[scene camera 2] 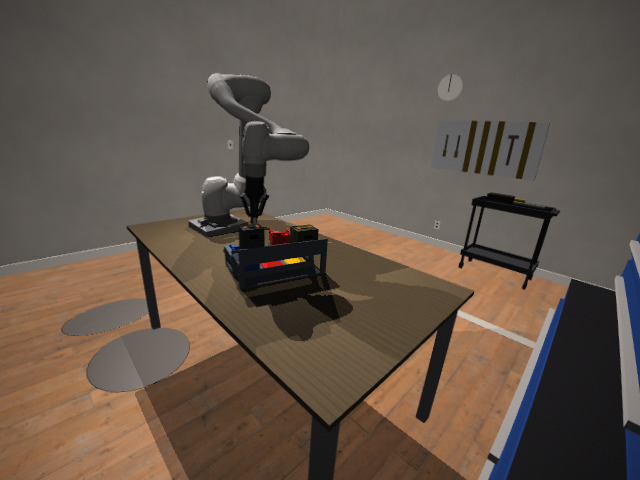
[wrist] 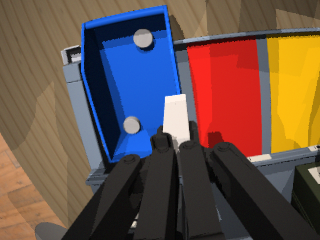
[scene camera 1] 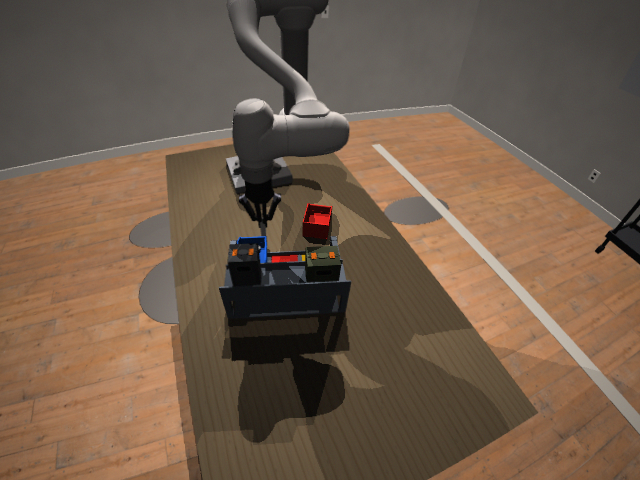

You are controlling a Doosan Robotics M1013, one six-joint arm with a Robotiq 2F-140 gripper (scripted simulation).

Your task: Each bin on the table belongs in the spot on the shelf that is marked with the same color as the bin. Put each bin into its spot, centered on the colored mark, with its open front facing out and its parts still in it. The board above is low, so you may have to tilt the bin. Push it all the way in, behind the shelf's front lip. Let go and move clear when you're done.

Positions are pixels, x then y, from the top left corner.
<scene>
gripper: scene camera 2; wrist 177, 110; scene camera 1
same spot on gripper: (scene camera 1: 277, 197) = (scene camera 2: 266, 194)
</scene>
